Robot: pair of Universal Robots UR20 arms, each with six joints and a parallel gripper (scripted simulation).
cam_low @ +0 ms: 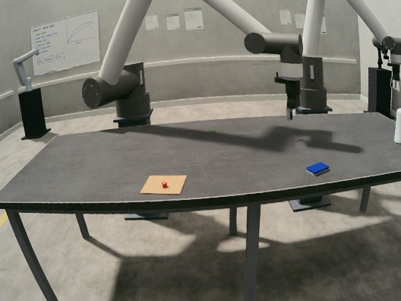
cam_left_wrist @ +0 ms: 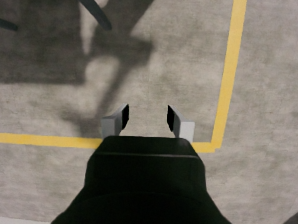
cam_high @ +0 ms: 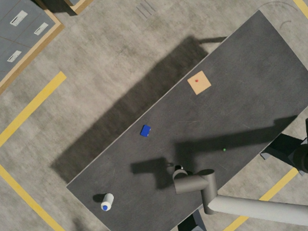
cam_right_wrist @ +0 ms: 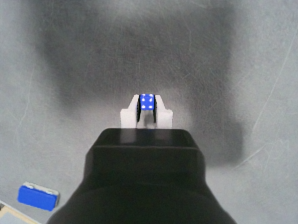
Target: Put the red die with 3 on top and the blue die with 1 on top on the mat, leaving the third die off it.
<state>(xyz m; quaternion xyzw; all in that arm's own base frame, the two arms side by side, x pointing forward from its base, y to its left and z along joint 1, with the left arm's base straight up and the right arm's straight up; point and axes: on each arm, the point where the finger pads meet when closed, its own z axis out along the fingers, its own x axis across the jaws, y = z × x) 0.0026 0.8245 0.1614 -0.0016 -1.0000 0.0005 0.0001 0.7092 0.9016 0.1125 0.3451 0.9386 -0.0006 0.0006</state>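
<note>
The blue die is 10 mm below my right hand. The rest, counted from my right hand: tan mat (420 mm ahead, 540 mm to the right, 110 mm below); green die (150 mm behind, 370 mm to the right, 100 mm below); red die (440 mm ahead, 530 mm to the right, 100 mm below).
</note>
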